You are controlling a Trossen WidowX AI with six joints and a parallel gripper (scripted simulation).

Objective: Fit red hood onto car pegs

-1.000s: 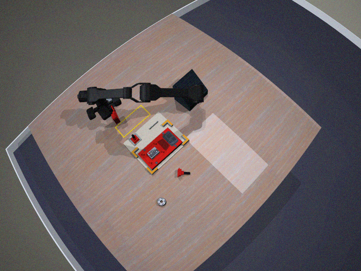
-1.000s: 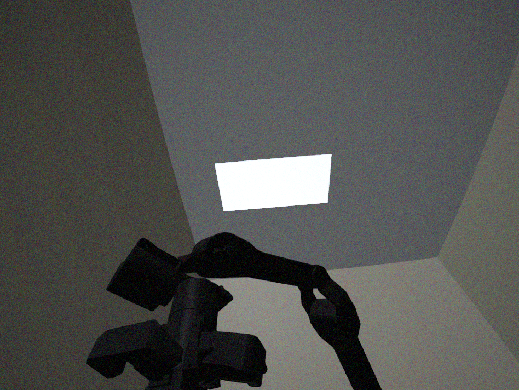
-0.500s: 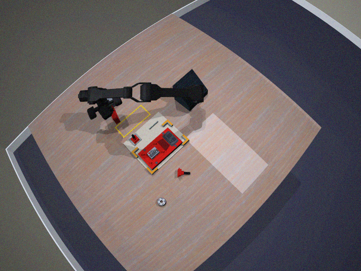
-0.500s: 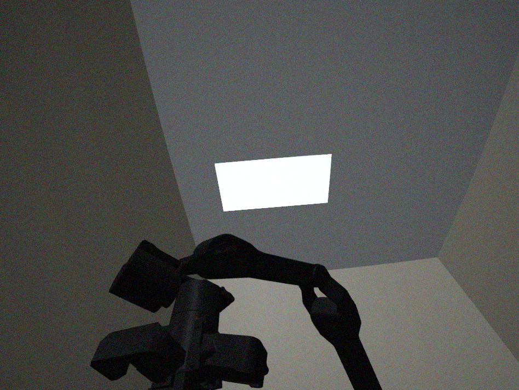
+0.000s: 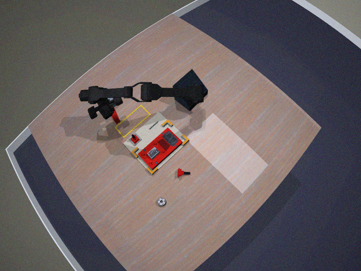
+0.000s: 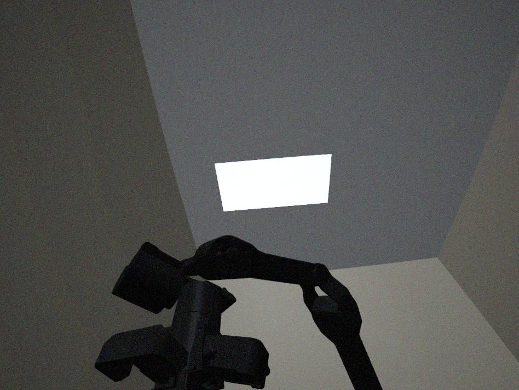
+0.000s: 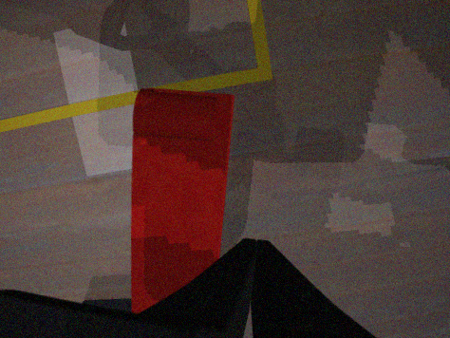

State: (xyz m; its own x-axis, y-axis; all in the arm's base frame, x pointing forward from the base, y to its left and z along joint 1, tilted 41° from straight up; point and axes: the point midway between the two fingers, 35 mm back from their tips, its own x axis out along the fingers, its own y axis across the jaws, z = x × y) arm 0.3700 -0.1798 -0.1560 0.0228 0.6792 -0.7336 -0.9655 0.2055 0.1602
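Now: gripper tip 20 mm past the red hood, 10 mm to the right of it and 20 mm above it. From my gripper tip the other things lie so: grey engine block: 30 mm behind, 330 mm to the left, 30 mm below.
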